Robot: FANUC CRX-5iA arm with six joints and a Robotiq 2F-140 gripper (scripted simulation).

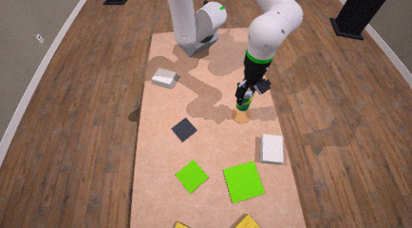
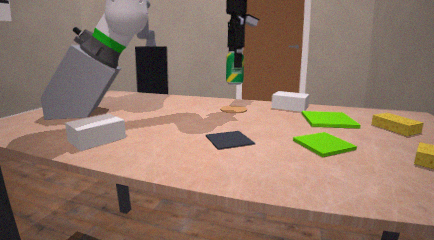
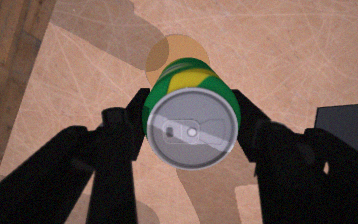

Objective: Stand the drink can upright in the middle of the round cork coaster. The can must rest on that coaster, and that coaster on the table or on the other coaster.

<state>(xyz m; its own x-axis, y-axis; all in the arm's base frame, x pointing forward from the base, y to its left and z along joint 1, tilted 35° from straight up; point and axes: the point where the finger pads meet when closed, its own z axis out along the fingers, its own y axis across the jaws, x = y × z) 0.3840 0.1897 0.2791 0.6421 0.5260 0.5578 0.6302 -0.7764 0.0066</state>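
My gripper is now 20 cm above the round cork coaster and 1 cm to the right of it. Round my hand: dark square coaster: 29 cm to the right, 20 cm below, 13 cm ahead; yellow drink can: 3 cm below.
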